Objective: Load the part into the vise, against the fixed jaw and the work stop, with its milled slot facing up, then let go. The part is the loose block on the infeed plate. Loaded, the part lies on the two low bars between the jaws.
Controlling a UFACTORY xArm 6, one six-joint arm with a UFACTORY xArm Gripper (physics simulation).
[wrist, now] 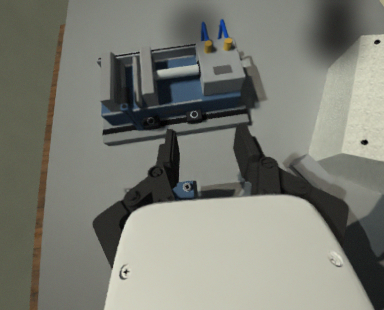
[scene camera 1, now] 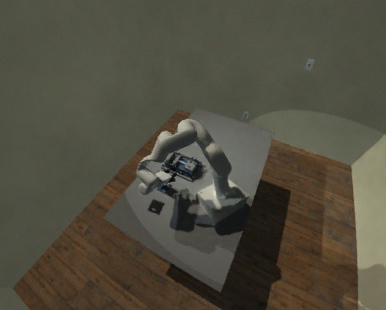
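The blue and grey vise sits at upper left in the wrist view. Its outer grey jaw and inner jaw stand apart, with a thin upright bar between them. No block shows between the jaws. My gripper is open and empty, on the near side of the vise in the wrist view. A blue piece with a screw shows beyond the gripper housing, which hides much there. I cannot make out the loose part or tell which surface is the infeed plate.
A small dark square plate lies on the grey table. A grey angular piece lies near the robot's pale base. Two blue hoses rise from brass fittings on the vise's grey end block.
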